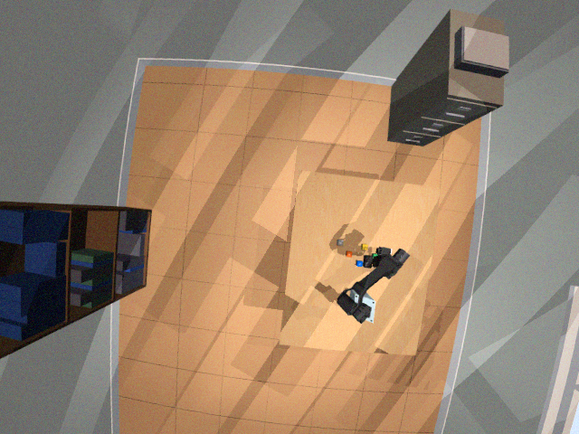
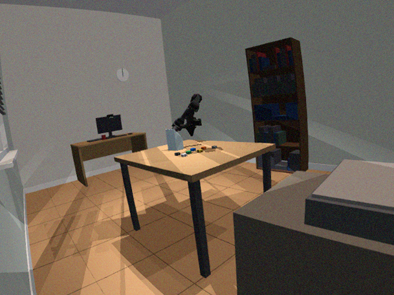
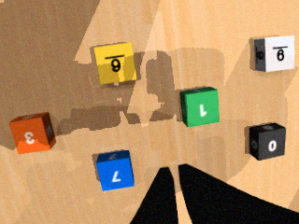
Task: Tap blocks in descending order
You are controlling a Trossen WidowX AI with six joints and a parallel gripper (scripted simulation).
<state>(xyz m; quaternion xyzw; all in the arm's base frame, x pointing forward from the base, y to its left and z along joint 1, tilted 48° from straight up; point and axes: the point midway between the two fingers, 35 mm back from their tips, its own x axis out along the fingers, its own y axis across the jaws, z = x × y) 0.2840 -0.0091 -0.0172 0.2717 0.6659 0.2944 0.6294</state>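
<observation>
Now: gripper tip 120 mm above the green block and 50 mm to the left of it. Round my gripper tip: orange block: 120 mm below, 110 mm to the left, 10 mm behind; blue block: 120 mm below, 60 mm behind, 40 mm to the left; yellow block: 120 mm below, 50 mm ahead, 20 mm to the left.
</observation>
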